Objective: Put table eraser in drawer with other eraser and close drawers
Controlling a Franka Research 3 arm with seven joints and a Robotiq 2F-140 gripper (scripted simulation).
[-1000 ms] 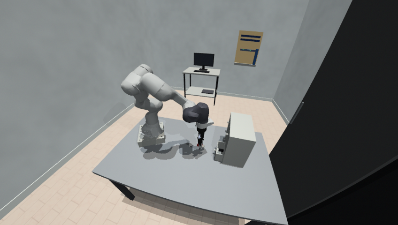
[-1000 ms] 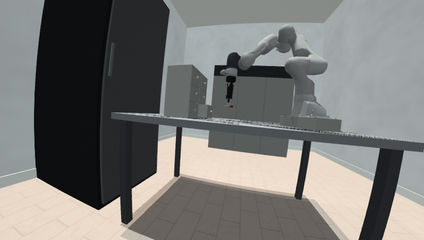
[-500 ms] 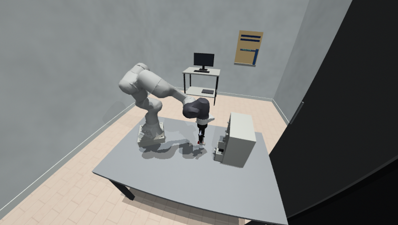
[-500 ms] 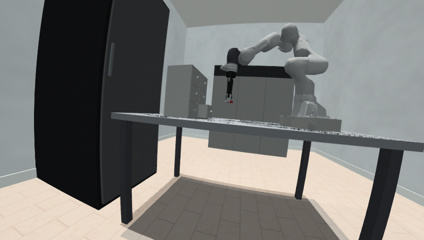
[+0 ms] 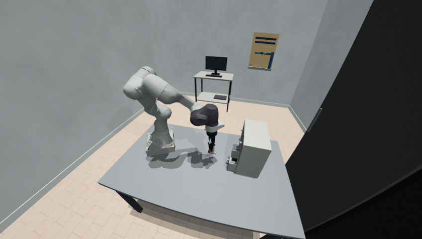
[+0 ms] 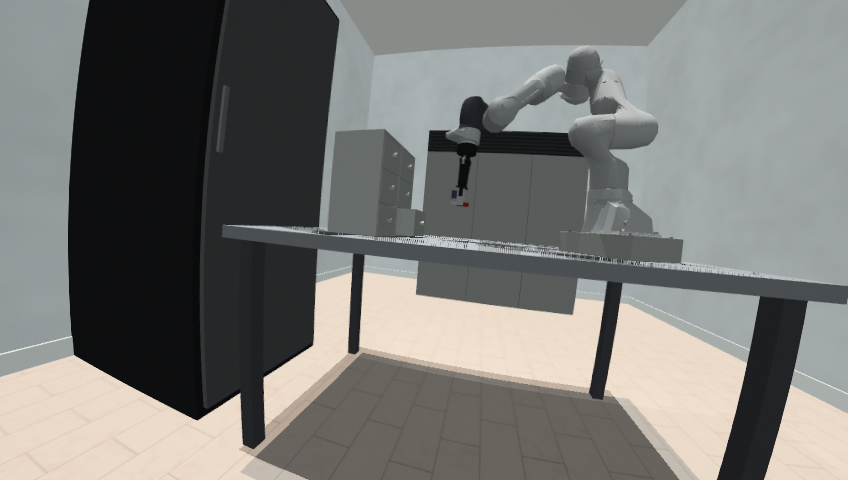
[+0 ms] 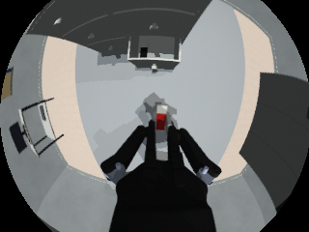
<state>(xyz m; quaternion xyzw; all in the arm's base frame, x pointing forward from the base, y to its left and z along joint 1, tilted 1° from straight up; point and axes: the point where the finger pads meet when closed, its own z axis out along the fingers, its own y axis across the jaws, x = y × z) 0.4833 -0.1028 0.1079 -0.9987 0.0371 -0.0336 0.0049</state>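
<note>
My gripper is now 10 mm short of the red eraser and 30 mm above it.
</note>
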